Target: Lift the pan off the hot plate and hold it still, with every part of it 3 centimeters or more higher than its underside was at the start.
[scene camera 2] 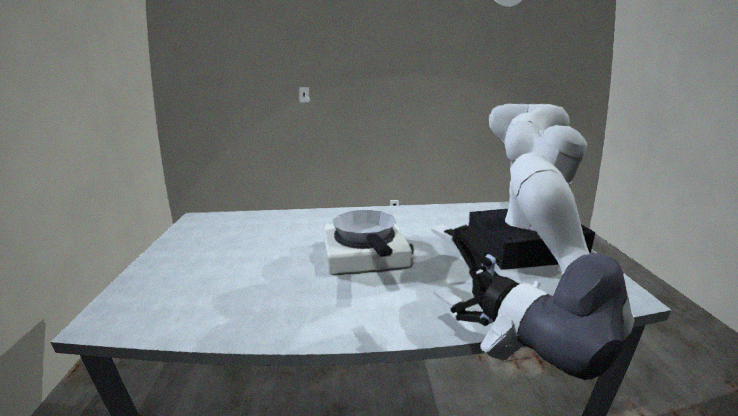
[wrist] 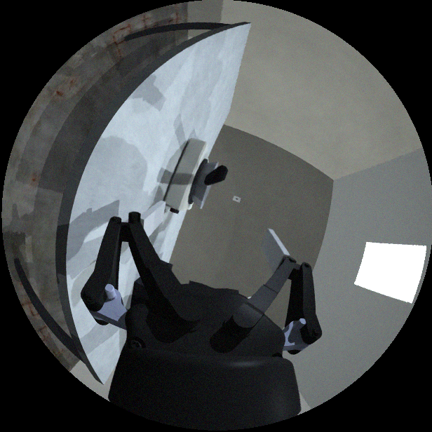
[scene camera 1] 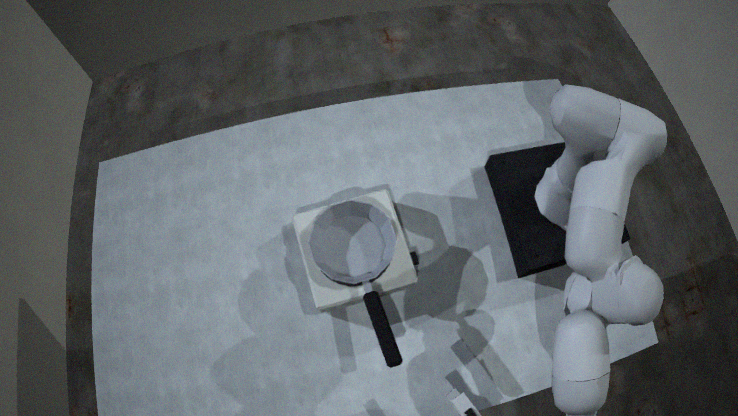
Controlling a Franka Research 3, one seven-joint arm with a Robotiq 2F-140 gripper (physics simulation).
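Note:
The grey pan (scene camera 1: 354,242) (scene camera 2: 364,227) (wrist: 201,186) sits upright on the white hot plate (scene camera 1: 402,272) (scene camera 2: 361,263) (wrist: 194,152). Its black handle (scene camera 1: 382,330) (scene camera 2: 379,244) (wrist: 217,175) sticks out past the hot plate's edge, toward the near side in scene camera 2. My gripper (scene camera 2: 442,264) (wrist: 215,224) is open and empty. In scene camera 2 it is to the right of the pan and handle, fingers pointing left, one finger above the other. In the wrist view the pan and handle lie beyond the fingertips. In scene camera 1 part of one fingertip shows at the bottom edge.
The black base block (scene camera 1: 527,222) (scene camera 2: 532,253) stands on the right of the table (scene camera 1: 170,217) (scene camera 2: 155,289) (wrist: 165,95). The white arm (scene camera 1: 594,237) (scene camera 2: 547,201) rises there and bends down toward the near right edge. A dark knob (scene camera 1: 414,258) is on the hot plate's right side.

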